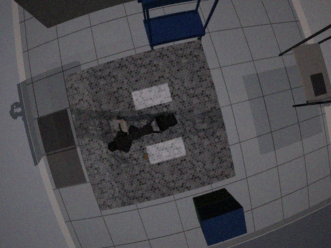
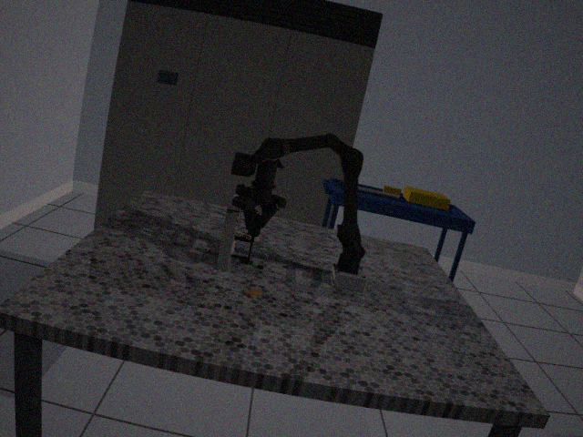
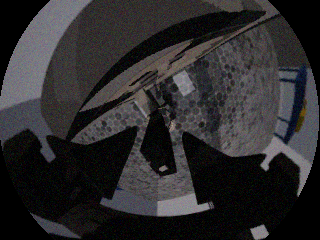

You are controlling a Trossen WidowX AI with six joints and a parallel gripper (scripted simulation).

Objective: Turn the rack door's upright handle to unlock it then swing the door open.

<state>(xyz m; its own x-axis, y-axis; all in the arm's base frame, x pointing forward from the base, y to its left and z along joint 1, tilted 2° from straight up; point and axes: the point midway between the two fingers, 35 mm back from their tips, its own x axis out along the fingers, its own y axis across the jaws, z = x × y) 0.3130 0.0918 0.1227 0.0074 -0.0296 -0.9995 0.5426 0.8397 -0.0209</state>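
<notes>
Right now the dark handle is 1 cm to the right of my gripper tip and 2 cm below it. From my gripper tip the other things lie so: orange piece (6 cm behind, 19 cm to the left, 13 cm below).
</notes>
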